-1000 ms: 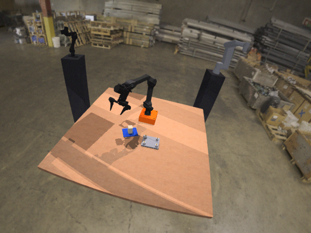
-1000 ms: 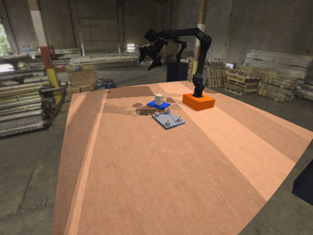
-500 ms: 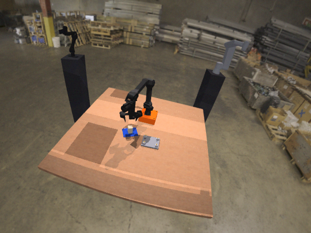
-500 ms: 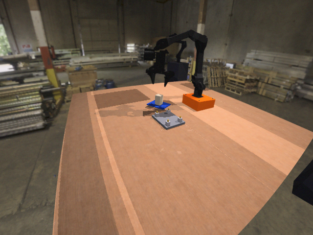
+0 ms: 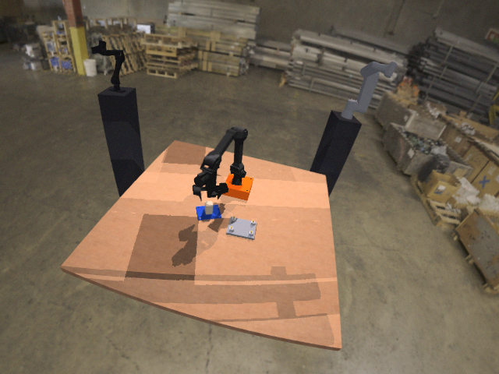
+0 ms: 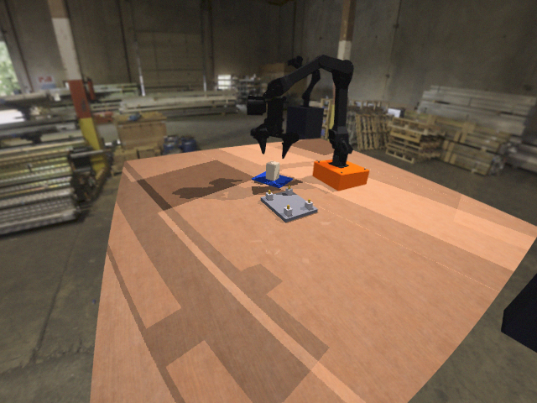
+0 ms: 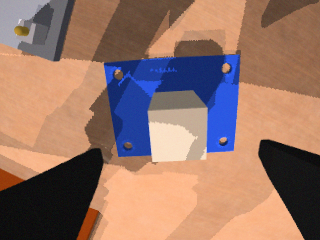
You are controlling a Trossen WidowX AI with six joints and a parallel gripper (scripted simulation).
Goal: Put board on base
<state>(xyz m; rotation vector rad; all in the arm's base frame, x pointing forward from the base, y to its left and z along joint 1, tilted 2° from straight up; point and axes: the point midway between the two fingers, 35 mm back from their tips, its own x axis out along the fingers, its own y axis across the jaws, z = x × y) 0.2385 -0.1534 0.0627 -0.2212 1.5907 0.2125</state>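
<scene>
Now: gripper tip 8 cm above the blue board. Also, from my gripper tip: grey base: 10 cm ahead, 19 cm to the left, 10 cm below.
</scene>
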